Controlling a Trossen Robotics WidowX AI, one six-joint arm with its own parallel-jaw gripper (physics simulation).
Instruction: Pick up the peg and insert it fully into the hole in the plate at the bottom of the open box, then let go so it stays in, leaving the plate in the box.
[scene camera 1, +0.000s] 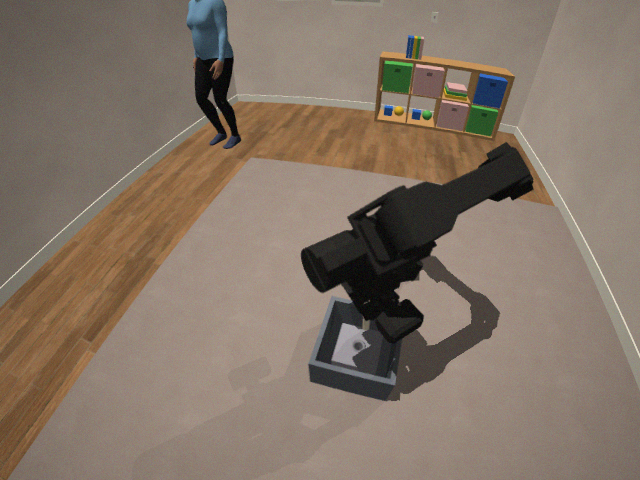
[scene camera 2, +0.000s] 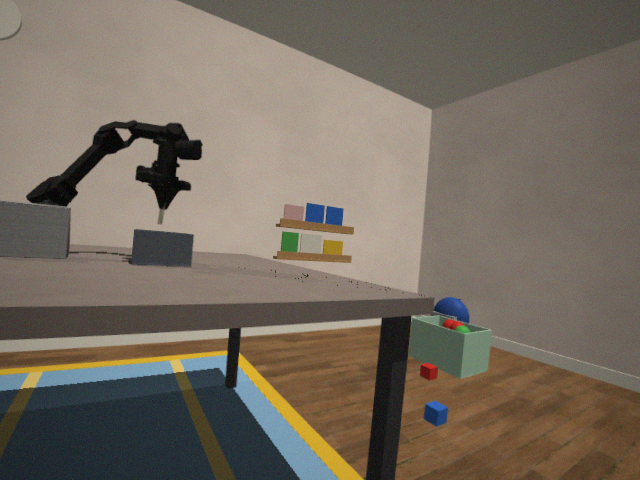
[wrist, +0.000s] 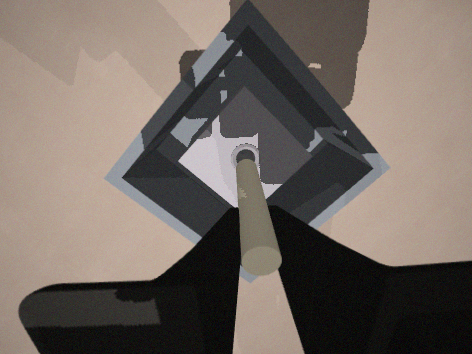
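Where they show: gripper, fingertip midpoint: (scene camera 1: 365, 315) (scene camera 2: 163, 209) (wrist: 253, 215); arm's base, link origin: (scene camera 2: 42, 221).
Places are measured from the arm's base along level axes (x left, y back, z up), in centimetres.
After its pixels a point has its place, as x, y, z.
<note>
My gripper (scene camera 1: 366, 316) @(-8.0, -30.1, 6.9) (scene camera 2: 162, 206) @(-8.0, -30.1, 6.9) (wrist: 253, 215) @(-8.0, -30.1, 6.9) is shut on the peg (scene camera 1: 366, 324) @(-7.5, -30.5, 4.6) (scene camera 2: 160, 216) @(-8.2, -29.5, 4.5) (wrist: 256, 220) @(-7.3, -29.5, 8.8), a plain olive-beige cylinder held nearly upright. In scene camera 2 the peg's lower end is a little above the rim of the open box (scene camera 1: 352, 374) @(-8.8, -38.5, -0.1) (scene camera 2: 162, 249) @(-15.9, -29.3, -5.1) (wrist: 151, 210) @(-15.3, -26.1, -0.1), which is blue-grey. The pale plate (scene camera 1: 342, 345) @(-11.3, -31.0, -4.1) (wrist: 207, 162) @(-10.5, -28.0, -4.1) lies at the bottom of the box, partly in shadow. Its round hole (scene camera 1: 357, 345) @(-8.2, -29.9, -5.4) (wrist: 245, 154) is dark. In the wrist view the peg's lower end overlaps the hole's near edge. The box wall hides the plate in scene camera 2.
The arm (scene camera 1: 418, 214) @(-4.9, -34.2, 33.4) (scene camera 2: 166, 155) @(-10.8, -29.0, 23.0) reaches over the box from its base on a grey block (scene camera 2: 33, 232) @(-5.1, 1.3, -3.1). The box stands on the table (scene camera 1: 232, 310) @(-39.2, -23.6, -9.9) (scene camera 2: 217, 315) @(-67.9, -27.3, -11.7). A person (scene camera 1: 209, 41) and a shelf unit (scene camera 1: 444, 60) stand beyond the table.
</note>
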